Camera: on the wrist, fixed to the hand. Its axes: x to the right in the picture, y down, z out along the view.
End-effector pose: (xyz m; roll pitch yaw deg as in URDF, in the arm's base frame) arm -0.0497 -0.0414 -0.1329 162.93 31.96 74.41
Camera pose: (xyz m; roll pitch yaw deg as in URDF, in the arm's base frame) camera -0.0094 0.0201 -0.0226 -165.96 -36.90 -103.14
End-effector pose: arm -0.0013 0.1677 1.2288 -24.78 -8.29 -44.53
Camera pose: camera 0.0163 0.1568 1.0978 22.89 13.47 134.16
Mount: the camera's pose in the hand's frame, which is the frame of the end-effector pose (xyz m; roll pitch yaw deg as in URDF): 0.0011 0.0597 -0.1184 -1.76 4.17 176.66
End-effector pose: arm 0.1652 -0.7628 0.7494 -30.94 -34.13 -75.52
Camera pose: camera 0.1746 -0.8379 0.6405 28.75 39.42 103.56
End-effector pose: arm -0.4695 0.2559 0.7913 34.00 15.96 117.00
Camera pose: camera -0.5650 0.1884 0.7287 -34.26 -14.30 -68.26
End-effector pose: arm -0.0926 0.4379 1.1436 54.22 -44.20 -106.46
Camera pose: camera 0.0287 0.3861 1.1295 -60.99 43.70 66.15
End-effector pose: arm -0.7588 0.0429 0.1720 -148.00 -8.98 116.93
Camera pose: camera -0.6534 0.0856 0.2401 147.08 7.18 -57.99
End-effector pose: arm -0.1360 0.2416 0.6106 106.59 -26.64 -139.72
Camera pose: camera -0.0433 0.1938 0.6925 -109.59 22.22 36.99
